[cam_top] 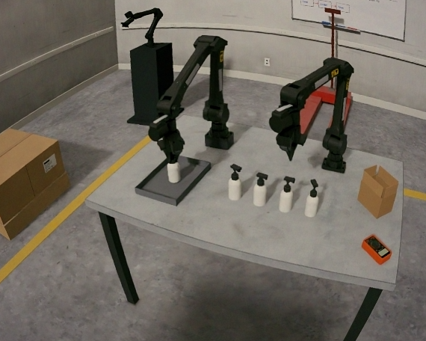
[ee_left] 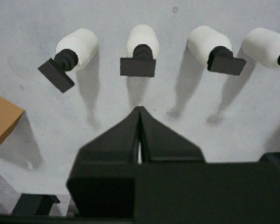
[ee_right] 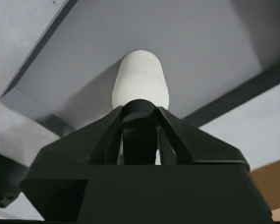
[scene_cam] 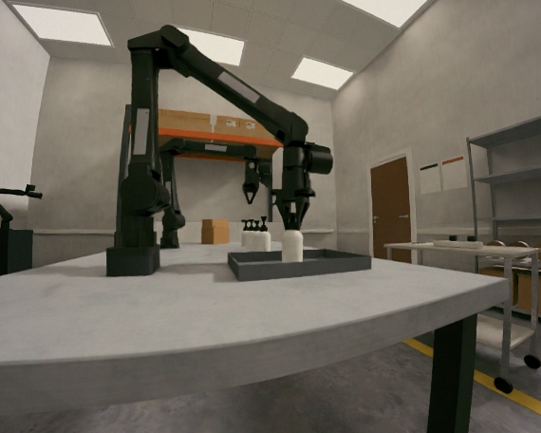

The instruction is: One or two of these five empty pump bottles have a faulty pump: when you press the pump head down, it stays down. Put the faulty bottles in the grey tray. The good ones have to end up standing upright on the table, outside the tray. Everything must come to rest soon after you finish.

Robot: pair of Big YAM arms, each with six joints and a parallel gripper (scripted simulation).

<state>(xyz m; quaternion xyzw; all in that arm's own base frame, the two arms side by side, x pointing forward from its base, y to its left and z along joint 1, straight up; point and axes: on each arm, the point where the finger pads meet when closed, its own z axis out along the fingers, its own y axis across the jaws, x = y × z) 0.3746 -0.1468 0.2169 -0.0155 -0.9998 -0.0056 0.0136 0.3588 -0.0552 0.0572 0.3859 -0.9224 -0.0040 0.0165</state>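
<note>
My right gripper is now 90 mm above the grey tray. The rest, counted from my right hand: orange multimeter (910 mm to the left, 180 mm ahead, 80 mm below).
</note>
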